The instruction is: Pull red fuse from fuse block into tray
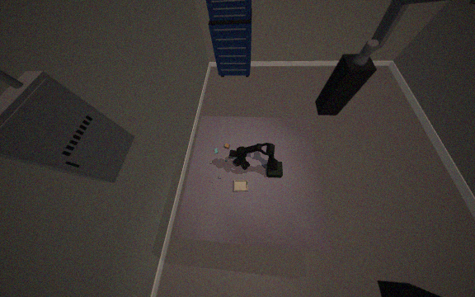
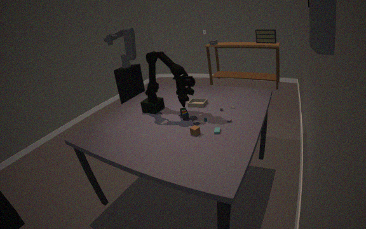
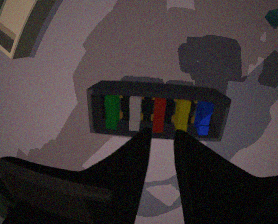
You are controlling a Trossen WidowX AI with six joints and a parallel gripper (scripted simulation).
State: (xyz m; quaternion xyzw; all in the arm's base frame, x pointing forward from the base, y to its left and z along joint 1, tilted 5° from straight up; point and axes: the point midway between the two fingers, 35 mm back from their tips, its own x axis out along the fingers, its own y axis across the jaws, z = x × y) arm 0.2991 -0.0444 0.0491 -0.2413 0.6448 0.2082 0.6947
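My gripper tip is now 5 cm above the red fuse. From my gripper tip the other things lie so: orange cube: 20 cm to the right, 17 cm ahead, 5 cm below; teal block: 29 cm ahead, 14 cm to the right, 7 cm below; tan tray: 22 cm to the left, 7 cm below.
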